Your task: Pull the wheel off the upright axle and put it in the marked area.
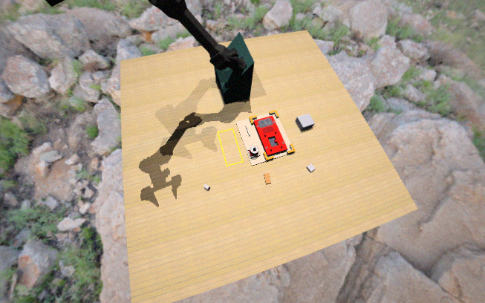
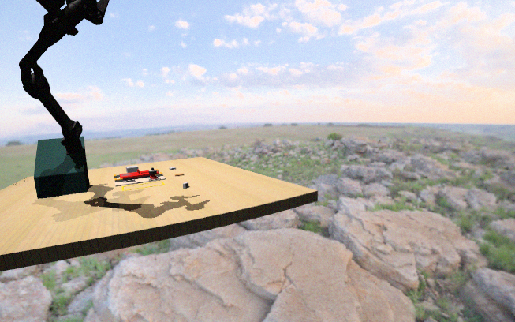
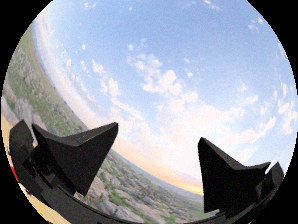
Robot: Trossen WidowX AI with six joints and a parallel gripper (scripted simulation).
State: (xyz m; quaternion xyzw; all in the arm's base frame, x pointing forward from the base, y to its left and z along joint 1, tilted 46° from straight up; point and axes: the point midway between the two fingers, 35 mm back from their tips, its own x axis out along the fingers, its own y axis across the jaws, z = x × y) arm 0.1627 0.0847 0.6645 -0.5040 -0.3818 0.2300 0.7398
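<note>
Now: gripper tip 180 mm short of the dark round wheel, 370 mm to the right of it and 700 mm above it. Round my gripper tip: upright axle 180 mm ahead, 370 mm to the left, 700 mm below; then grey block 100 mm ahead, 690 mm to the left, 720 mm below; then orange piece 320 mm ahead, 390 mm to the left, 740 mm below.
</note>
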